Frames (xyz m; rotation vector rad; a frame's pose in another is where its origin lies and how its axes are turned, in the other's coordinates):
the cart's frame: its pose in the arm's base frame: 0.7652 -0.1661 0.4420 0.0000 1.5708 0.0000
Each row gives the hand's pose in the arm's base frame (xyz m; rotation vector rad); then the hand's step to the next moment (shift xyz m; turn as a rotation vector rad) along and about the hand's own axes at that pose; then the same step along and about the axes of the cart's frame.
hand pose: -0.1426 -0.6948 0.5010 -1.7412 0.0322 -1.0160
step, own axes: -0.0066 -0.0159 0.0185 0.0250 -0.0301 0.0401
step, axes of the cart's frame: -0.0073 0.0242 0.0007 -0.0363 0.0319 0.0284
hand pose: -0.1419 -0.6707 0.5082 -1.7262 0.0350 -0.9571
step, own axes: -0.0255 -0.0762 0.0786 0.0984 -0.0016 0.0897
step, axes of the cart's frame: -0.0424 0.1041 -0.0018 -0.0519 0.0257 0.1199
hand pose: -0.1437 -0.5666 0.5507 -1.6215 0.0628 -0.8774
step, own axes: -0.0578 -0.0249 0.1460 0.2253 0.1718 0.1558
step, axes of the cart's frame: 0.0048 0.1559 0.0308 0.0340 -0.0293 0.3202
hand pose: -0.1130 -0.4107 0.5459 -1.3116 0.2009 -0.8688
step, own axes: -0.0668 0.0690 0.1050 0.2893 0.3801 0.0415
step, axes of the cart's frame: 0.0538 0.1232 0.0467 0.2327 -0.1574 0.3886
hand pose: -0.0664 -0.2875 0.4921 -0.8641 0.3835 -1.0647
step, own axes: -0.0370 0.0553 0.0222 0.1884 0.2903 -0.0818
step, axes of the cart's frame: 0.0333 0.0536 0.0307 0.2524 -0.1402 0.2076
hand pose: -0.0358 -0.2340 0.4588 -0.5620 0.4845 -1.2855
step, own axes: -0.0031 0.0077 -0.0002 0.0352 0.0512 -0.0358
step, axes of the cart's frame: 0.0050 0.0044 0.0050 0.0611 -0.0292 0.0237
